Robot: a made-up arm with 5 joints.
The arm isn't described. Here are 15 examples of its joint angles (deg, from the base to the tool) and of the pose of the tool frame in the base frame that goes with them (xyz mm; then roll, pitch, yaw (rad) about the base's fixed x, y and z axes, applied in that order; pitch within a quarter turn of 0, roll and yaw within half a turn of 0).
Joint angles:
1: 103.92 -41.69 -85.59 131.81 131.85
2: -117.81 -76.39 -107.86 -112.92 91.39
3: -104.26 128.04 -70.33 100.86 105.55
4: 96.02 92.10 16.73 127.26 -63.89
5: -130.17 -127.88 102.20 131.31 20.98
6: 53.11 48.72 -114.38 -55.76 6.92
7: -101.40 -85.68 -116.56 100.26 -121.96
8: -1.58 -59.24 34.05 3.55 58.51
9: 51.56 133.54 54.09 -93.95 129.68
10: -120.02 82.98 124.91 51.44 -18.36
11: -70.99 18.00 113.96 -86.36 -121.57
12: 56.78 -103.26 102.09 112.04 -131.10
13: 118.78 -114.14 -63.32 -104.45 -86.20
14: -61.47 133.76 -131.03 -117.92 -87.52
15: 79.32 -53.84 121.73 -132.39 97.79
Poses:
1: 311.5 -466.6 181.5 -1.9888 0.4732 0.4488
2: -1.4 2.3 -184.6 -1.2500 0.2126 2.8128
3: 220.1 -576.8 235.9 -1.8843 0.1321 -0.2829
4: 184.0 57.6 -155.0 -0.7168 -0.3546 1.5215
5: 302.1 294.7 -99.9 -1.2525 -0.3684 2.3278
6: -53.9 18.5 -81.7 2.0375 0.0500 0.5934
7: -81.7 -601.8 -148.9 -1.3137 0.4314 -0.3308
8: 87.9 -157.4 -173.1 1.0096 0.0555 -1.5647
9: -272.4 -286.8 -31.2 -1.5504 -0.6204 -0.6417
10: 414.8 95.4 96.6 1.2693 0.6955 -1.0485
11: 73.4 -331.9 198.9 -1.1792 -0.3236 -0.3394
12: -42.7 239.1 424.1 -3.0714 -1.1591 -1.4958
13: 26.4 -0.3 401.4 -1.7881 -0.1371 2.6889
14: 380.2 -169.5 93.7 3.0625 -0.7993 -1.8450
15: 28.0 -186.6 335.0 2.5171 -0.2972 2.6595
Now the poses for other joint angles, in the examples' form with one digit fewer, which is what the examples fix.
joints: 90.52 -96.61 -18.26 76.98 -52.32
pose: -373 -221 -13 1.154 0.649 1.638
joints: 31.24 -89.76 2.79 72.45 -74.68
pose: -169 -35 -282 0.246 0.024 1.286
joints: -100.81 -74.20 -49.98 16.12 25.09
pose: 29 -308 221 3.057 -0.334 2.712
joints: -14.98 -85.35 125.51 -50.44 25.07
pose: -17 -215 -79 1.004 0.918 -2.765
